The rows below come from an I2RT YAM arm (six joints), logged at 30 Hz.
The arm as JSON. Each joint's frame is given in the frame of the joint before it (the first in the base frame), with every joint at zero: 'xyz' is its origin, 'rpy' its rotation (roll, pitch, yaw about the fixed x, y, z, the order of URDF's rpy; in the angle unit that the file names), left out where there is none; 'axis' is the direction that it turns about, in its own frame. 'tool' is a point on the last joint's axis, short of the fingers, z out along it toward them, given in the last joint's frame.
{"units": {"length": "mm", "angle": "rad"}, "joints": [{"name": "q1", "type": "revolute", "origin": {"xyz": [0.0, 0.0, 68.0]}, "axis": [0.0, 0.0, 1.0]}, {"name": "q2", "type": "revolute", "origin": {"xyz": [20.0, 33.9, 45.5]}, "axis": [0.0, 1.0, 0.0]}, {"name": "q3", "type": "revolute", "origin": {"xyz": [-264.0, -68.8, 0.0]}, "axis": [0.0, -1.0, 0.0]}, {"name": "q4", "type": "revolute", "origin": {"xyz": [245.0, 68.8, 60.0]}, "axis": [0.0, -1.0, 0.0]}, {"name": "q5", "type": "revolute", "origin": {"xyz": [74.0, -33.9, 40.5]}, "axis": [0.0, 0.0, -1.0]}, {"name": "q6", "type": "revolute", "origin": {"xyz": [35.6, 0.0, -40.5]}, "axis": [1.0, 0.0, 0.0]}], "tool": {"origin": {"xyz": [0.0, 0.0, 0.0], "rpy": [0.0, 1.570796, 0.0]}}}
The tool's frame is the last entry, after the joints.
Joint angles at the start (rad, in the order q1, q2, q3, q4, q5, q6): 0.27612 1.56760 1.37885 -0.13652 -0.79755 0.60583
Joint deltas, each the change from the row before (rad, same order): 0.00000 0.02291 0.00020 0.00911 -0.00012 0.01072; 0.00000 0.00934 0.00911 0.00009 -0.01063 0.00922; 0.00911 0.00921 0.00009 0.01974 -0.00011 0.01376; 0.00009 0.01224 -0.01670 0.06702 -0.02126 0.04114; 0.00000 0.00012 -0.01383 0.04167 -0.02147 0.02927; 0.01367 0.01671 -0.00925 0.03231 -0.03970 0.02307; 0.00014 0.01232 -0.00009 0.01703 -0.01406 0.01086; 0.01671 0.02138 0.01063 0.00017 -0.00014 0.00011; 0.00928 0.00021 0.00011 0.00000 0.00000 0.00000; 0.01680 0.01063 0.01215 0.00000 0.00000 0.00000; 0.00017 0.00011 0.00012 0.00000 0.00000 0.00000; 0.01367 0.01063 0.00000 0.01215 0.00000 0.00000; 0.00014 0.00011 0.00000 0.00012 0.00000 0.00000; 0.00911 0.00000 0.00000 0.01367 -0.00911 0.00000; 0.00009 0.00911 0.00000 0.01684 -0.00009 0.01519; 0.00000 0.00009 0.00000 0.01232 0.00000 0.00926
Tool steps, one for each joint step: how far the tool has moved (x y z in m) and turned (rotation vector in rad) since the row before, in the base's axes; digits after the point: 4 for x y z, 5 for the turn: 0.0056 0.0016 -0.0070 0.00105 0.02241 -0.00233; 0.0021 0.0009 0.0000 0.00736 0.00913 0.00790; 0.0015 0.0040 -0.0014 0.00885 0.00185 0.00610; 0.0036 0.0016 -0.0037 0.03415 0.00165 0.01178; 0.0000 0.0005 -0.0008 0.02531 0.00126 0.01532; 0.0010 0.0067 -0.0059 0.02025 0.01789 0.04823; 0.0026 0.0012 -0.0028 0.00850 0.00667 0.01205; 0.0025 0.0076 -0.0042 -0.00313 0.01020 0.01683; -0.0013 0.0034 0.0000 -0.00003 0.00009 0.00928; 0.0001 0.0070 0.0002 0.00050 -0.00144 0.01680; 0.0000 0.0001 0.0000 0.00000 -0.00001 0.00017; 0.0003 0.0058 -0.0029 0.00052 -0.00143 0.01367; 0.0000 0.0001 0.0000 0.00000 -0.00001 0.00014; -0.0015 0.0035 0.0013 0.00695 -0.01199 0.01793; 0.0022 0.0009 -0.0019 0.00689 0.00724 -0.00204; 0.0003 0.0001 0.0011 0.00689 -0.00261 -0.00130
